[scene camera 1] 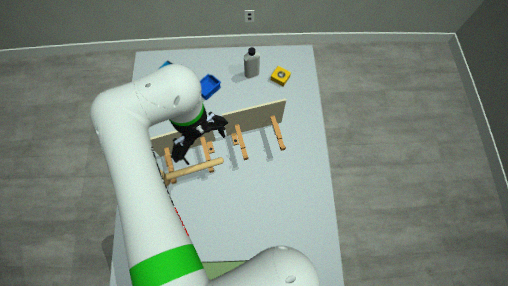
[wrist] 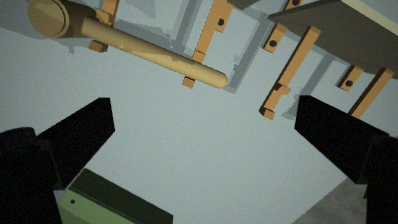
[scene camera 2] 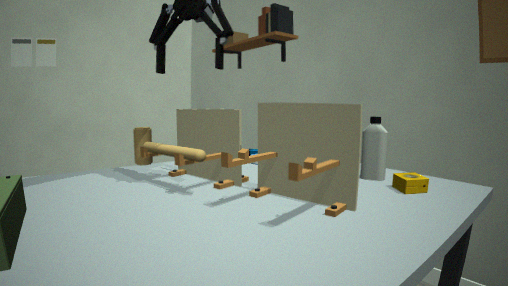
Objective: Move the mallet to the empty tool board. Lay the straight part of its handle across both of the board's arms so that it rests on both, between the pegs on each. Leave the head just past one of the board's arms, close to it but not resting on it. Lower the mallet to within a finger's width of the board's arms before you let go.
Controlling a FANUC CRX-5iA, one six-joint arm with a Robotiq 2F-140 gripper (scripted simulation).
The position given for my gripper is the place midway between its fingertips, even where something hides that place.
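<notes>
My gripper (scene camera 2: 188, 70) is visible, with further sightings of the gripper (scene camera 1: 204, 148) and the gripper (wrist: 205, 113). Things present: a tool board (scene camera 1: 242, 120), a wooden mallet (scene camera 2: 142, 135) and a grey bottle (scene camera 2: 374, 137). In the wrist view the grey bottle is out of frame.
</notes>
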